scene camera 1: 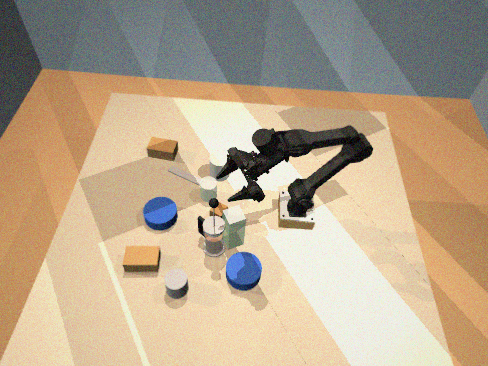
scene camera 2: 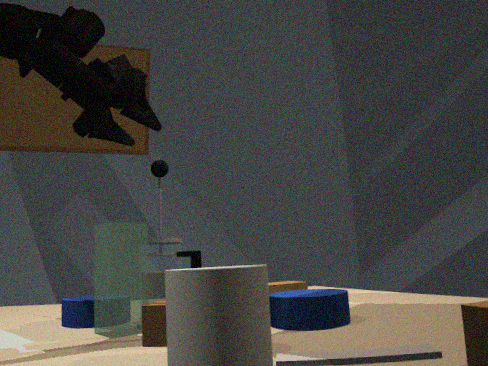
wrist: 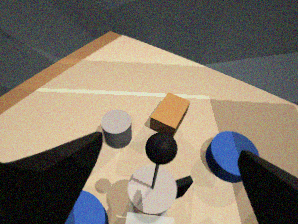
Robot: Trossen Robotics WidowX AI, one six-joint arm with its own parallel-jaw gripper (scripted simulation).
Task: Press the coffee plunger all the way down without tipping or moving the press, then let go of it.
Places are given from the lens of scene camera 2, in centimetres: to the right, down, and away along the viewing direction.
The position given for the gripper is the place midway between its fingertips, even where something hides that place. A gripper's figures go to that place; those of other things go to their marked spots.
gripper (scene camera 2: pixel 146 137): -17, -8, 62
coffee press (scene camera 2: pixel 164 253): -12, 11, 57
pale green block (scene camera 2: pixel 120 250): -18, 10, 52
orange block (scene camera 2: pixel 153 314): -11, 16, 44
The marked spots on the pale green block and the orange block are 12 cm apart.
